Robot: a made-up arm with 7 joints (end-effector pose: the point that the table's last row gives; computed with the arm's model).
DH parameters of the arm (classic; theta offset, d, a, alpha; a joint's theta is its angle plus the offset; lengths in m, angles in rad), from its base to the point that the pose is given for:
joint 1: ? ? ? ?
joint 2: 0 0 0 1.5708
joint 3: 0 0.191 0.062 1.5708
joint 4: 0 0 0.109 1.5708
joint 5: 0 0.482 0 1.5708
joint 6: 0 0 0.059 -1.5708
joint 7: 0 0.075 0 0
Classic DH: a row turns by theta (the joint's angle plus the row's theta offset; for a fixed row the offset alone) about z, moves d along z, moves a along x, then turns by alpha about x.
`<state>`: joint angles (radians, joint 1 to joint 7).
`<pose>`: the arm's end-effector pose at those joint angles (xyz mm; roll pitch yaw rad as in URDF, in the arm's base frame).
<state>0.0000 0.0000 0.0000 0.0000 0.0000 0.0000 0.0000</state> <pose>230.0 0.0 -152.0 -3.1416 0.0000 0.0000</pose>
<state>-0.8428 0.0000 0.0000 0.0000 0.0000 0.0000 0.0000</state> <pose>153.0 -171.7 -152.0 -3.1416 0.0000 -0.8428</pose>
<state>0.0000 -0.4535 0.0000 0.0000 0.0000 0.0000 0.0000</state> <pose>367.1 0.0 -14.2 -3.1416 -0.4535 0.0000</pose>
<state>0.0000 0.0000 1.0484 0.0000 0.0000 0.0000 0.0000</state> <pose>114.8 199.3 -152.0 -3.1416 0.0000 1.0484</pose>
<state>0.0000 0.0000 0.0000 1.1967 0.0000 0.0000 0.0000</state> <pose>641.9 0.0 357.8 -3.1416 -1.1967 0.0000</pose>
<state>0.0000 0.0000 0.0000 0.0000 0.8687 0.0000 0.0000</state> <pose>209.1 -45.0 -152.0 -3.1416 0.0000 -0.8687</pose>
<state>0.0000 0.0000 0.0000 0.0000 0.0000 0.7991 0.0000</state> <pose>158.4 0.0 -171.6 -3.1416 0.7991 0.0000</pose>
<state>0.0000 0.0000 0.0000 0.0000 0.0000 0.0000 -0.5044</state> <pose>230.0 0.0 -152.0 -3.1416 0.0000 0.5044</pose>
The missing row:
joint 1: 0 0.214 0 -1.5708
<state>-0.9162 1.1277 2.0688 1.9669 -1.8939 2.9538 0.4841</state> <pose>530.2 -63.0 535.0 2.3587 0.2835 -0.6914</pose>
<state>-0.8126 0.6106 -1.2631 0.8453 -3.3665 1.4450 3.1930</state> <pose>-313.0 -479.5 67.9 1.1435 -0.8419 0.3653</pose>
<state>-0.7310 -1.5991 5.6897 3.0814 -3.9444 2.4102 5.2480</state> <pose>-426.4 520.7 163.4 1.8870 1.1321 1.8870</pose>
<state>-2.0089 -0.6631 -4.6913 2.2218 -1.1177 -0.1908 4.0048</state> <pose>559.7 231.9 667.4 -1.1100 0.4170 -1.1598</pose>
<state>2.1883 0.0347 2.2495 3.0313 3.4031 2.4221 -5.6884</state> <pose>-13.7 107.7 885.7 -2.6648 -0.6684 0.8148</pose>
